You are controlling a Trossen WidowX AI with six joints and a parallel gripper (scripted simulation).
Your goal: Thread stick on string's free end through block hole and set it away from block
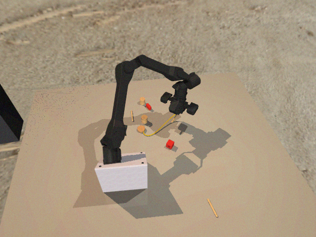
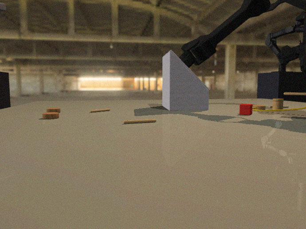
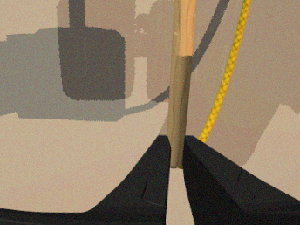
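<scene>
My gripper tip is now 8 cm past the red cube, 15 cm to the left of it and 4 cm above it. From my gripper tip the other things lie so: round wooden button (20 cm behind, 2 cm to the right, 5 cm below).
</scene>
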